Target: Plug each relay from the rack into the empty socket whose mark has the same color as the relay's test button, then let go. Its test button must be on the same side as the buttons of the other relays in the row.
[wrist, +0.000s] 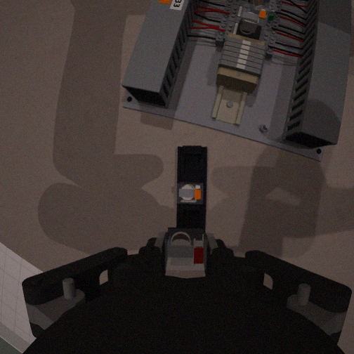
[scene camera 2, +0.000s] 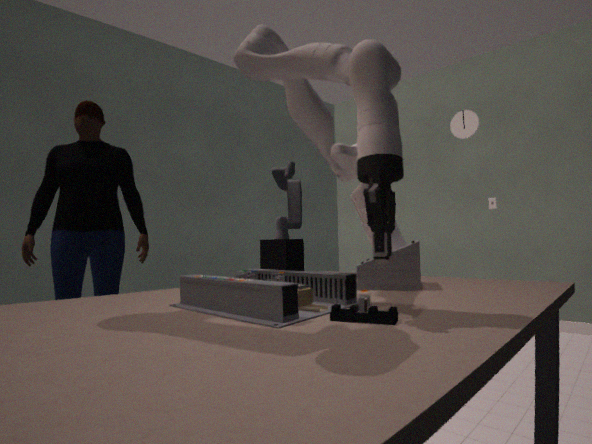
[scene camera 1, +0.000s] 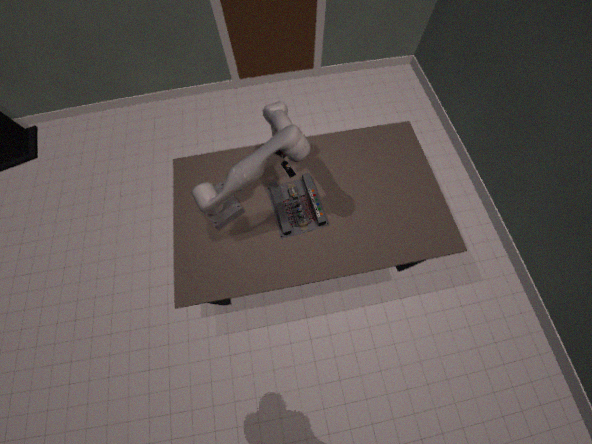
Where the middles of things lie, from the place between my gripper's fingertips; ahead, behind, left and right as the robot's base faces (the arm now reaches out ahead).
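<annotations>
There's a panel (scene camera 2: 304, 315) that's 270 mm to the right of my hand, 100 mm below it and 40 mm behind it. The beige end block (wrist: 246, 82) is 80 mm below my hand, 30 mm behind it and 170 mm to the right of it. And you'd find the black rack (scene camera 2: 390, 317) 10 mm ahead of my hand, 30 mm to the right of it and 90 mm below it.
</annotations>
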